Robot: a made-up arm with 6 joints. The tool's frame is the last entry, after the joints. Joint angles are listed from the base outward. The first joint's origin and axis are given. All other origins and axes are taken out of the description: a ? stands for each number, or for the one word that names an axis. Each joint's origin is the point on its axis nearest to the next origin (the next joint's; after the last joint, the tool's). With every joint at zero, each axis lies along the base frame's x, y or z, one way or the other. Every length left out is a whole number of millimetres.
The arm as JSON. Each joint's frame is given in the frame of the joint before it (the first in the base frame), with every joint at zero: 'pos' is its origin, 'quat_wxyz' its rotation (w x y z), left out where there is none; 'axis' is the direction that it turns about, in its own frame. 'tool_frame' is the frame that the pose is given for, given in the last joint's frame.
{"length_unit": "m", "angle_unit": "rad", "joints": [
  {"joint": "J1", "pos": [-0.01, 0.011, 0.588], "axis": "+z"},
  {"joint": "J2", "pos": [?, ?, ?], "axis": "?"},
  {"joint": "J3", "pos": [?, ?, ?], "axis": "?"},
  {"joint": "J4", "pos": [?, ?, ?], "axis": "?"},
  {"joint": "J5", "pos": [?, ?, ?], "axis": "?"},
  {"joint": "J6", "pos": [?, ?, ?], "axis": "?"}
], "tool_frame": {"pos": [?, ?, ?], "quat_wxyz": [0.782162, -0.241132, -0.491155, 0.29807]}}
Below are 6 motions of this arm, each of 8 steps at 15 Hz.
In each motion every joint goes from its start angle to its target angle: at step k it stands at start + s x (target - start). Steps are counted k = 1, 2, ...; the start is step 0. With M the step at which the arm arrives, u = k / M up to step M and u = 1 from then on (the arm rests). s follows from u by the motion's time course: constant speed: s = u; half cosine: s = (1 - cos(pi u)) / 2; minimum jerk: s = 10 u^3 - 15 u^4 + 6 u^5.
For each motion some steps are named. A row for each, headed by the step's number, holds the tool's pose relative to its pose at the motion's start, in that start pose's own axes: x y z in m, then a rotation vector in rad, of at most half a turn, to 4 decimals.
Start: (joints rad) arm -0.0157 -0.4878 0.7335 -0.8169 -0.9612 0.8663
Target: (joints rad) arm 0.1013 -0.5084 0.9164 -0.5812 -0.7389 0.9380
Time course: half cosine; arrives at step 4
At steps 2, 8:
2: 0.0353 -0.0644 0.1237 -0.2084 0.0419 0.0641
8: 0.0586 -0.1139 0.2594 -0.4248 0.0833 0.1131

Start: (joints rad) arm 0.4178 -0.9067 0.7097 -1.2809 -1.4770 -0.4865
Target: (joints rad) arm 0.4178 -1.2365 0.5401 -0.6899 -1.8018 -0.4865
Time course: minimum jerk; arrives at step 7
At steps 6, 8:
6: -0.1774 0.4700 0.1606 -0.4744 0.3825 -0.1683
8: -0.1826 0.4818 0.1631 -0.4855 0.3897 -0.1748

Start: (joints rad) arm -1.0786 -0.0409 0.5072 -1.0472 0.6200 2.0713
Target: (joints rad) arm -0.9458 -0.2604 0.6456 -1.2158 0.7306 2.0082
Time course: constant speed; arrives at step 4
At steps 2, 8:
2: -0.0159 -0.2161 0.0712 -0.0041 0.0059 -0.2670
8: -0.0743 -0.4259 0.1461 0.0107 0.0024 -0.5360

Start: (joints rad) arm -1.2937 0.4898 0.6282 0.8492 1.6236 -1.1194
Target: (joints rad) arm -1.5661 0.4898 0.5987 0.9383 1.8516 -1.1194
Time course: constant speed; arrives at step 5
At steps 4, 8:
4: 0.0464 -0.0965 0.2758 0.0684 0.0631 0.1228
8: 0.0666 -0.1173 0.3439 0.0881 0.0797 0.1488

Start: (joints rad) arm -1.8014 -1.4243 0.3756 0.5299 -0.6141 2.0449
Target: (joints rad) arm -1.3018 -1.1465 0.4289 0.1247 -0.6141 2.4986
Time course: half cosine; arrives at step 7
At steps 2, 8:
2: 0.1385 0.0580 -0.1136 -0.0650 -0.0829 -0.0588
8: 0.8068 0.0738 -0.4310 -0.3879 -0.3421 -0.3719

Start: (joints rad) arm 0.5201 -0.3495 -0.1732 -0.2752 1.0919 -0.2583
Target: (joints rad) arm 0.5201 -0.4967 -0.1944 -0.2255 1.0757 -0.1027
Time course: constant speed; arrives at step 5
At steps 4, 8:
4: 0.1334 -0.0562 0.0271 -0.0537 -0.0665 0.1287
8: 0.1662 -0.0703 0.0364 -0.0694 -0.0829 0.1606

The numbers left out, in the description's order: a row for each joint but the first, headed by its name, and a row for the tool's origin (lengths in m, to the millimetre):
J2: xyz -0.005 0.0 0.0, axis +y
J3: xyz -0.017 0.0 0.937, axis -y
J4: xyz 1.065 0.0 0.004, axis -x
J5: xyz 0.0 -0.345 0.025, axis -y
J6: xyz 0.026 0.0 0.012, axis -x
tool: xyz 0.0 -0.028 -0.023

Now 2 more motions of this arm.
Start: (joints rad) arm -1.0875 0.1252 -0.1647 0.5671 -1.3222 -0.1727
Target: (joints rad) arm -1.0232 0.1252 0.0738 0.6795 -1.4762 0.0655
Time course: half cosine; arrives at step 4
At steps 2, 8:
2: -0.0640 -0.0042 0.1425 -0.1055 0.0319 0.0538
8: -0.1411 0.0067 0.2766 -0.2000 0.0681 0.0974

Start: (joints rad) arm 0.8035 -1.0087 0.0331 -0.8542 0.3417 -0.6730
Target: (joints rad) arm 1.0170 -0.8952 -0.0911 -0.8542 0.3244 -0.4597
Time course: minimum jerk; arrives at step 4
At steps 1, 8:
1: -0.0243 -0.0221 -0.0031 -0.0137 0.0291 -0.0037
8: -0.2603 -0.1666 -0.0087 -0.0883 0.3035 -0.0205

